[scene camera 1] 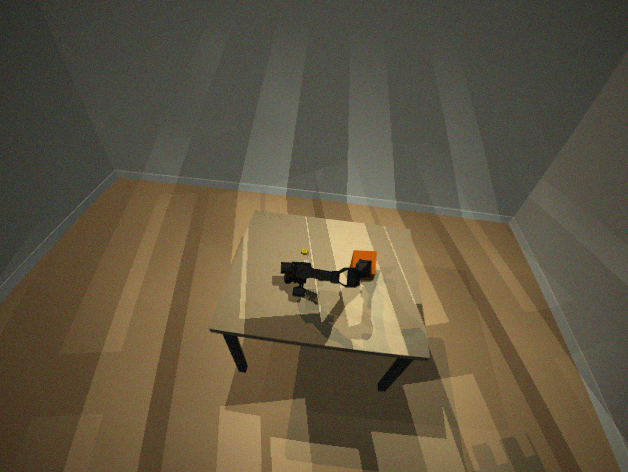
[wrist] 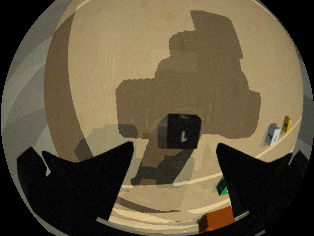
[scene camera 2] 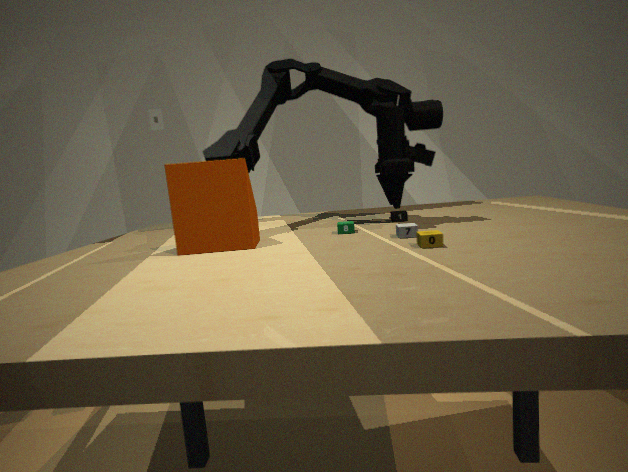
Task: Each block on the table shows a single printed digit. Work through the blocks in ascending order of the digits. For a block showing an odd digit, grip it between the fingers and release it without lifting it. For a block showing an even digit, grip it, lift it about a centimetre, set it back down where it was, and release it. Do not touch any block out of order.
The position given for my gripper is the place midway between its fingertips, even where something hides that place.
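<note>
A black block marked 1 (wrist: 183, 130) is visible. My gripper (scene camera 2: 394, 206) (wrist: 177, 148) is open and holds nothing.
</note>
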